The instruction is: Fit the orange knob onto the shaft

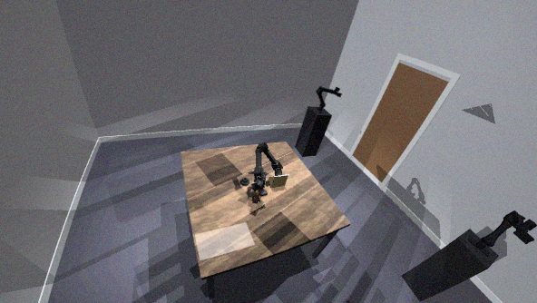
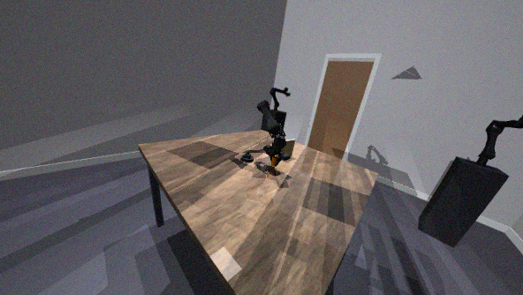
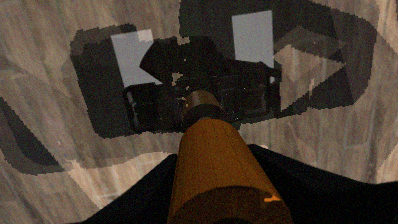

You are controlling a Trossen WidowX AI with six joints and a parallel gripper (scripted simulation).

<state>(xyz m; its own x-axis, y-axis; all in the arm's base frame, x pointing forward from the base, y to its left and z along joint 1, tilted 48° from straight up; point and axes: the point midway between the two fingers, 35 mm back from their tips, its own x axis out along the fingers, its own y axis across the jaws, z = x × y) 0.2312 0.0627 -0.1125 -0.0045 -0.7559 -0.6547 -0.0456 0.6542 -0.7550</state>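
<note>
The round pedestal lies 18 cm to the right of my gripper tip and 8 cm ahead of it. Also, from my gripper tip: orange knob: 2 cm above.
</note>
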